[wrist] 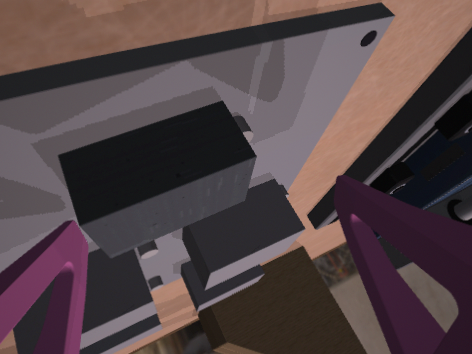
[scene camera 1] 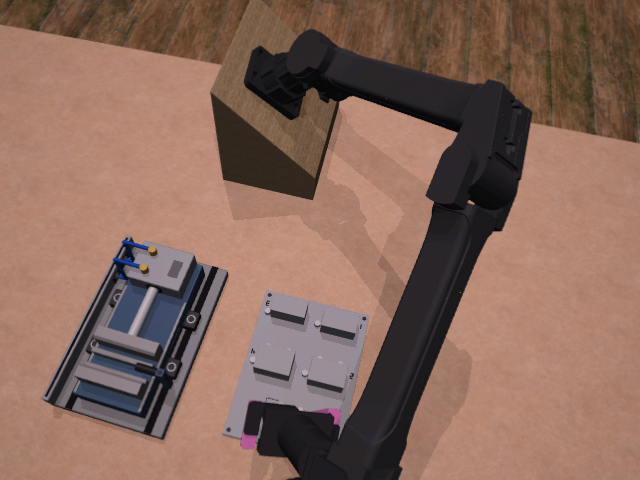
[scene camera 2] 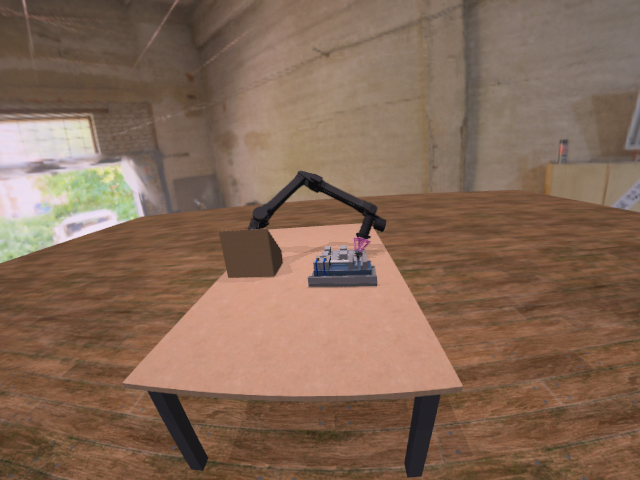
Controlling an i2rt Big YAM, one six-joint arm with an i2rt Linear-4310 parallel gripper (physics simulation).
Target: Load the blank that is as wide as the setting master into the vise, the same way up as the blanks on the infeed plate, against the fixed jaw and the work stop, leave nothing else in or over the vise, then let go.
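My gripper is open and empty over the lower part of the grey infeed plate. In the wrist view its fingertips appear either side of a dark-topped block; the arm hides this block in scene camera 1. Other grey blocks on the plate are an upper left one, an upper right one, a middle left one and a middle right one. The blue vise has grey jaws, with a thin bar and black handle between them.
A wooden wedge block carries the arm base behind the vise and plate. Blue posts with yellow tips stand at the vise's upper end. Small round pins stand beside the blocks on the plate.
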